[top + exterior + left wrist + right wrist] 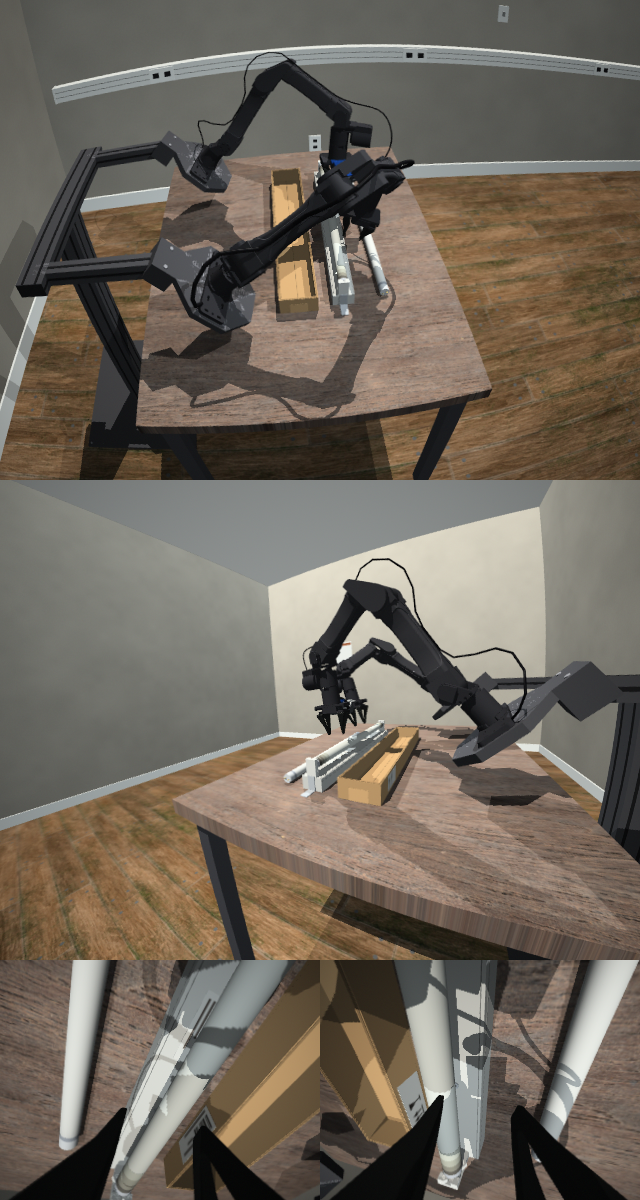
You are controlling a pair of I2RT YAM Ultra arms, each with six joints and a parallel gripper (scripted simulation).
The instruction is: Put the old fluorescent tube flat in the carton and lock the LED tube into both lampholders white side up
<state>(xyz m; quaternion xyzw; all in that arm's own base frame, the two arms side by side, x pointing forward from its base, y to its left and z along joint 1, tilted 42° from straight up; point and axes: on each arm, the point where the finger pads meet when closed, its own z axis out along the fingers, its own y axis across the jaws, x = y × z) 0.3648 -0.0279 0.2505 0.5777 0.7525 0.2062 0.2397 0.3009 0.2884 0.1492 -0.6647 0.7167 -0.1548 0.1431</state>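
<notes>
Right now the old fluorescent tube is 140 mm to the left of my right hand, 30 mm below it and 20 mm behind it. Also, from my right hand: light fixture (140 mm to the left, 50 mm below, 20 mm behind); then carton (160 mm to the left, 150 mm behind, 70 mm below); then LED tube (130 mm to the left, 90 mm below, 80 mm ahead).
My left gripper is now 40 mm past the light fixture, 110 mm to the left of it and 60 mm above it. From my left hand the other things lie so: old fluorescent tube: 40 mm behind, 110 mm to the right, 50 mm below; then carton: 170 mm behind, 100 mm to the right, 90 mm below; then LED tube: 60 mm ahead, 120 mm to the right, 100 mm below.
</notes>
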